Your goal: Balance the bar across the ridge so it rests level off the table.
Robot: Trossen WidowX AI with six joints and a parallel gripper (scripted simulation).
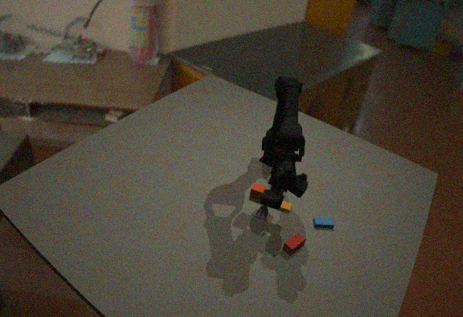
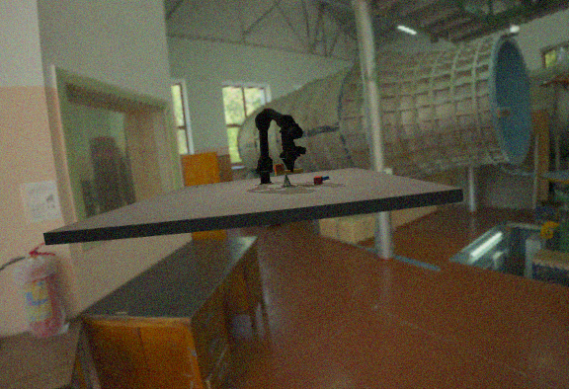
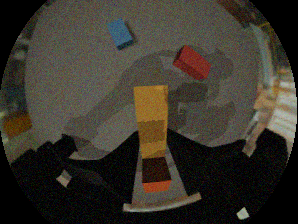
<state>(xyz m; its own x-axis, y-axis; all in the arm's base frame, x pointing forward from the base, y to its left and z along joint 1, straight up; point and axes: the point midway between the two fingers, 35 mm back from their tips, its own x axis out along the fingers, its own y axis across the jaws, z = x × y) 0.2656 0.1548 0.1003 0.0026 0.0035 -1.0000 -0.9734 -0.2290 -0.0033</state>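
My gripper tip is now 10 mm short of the bar, 30 mm to the left of it and 20 mm below it. Also, from my gripper tip: red block: 60 mm ahead, 120 mm to the left, 50 mm below; blue block: 90 mm behind, 160 mm to the left, 60 mm below.
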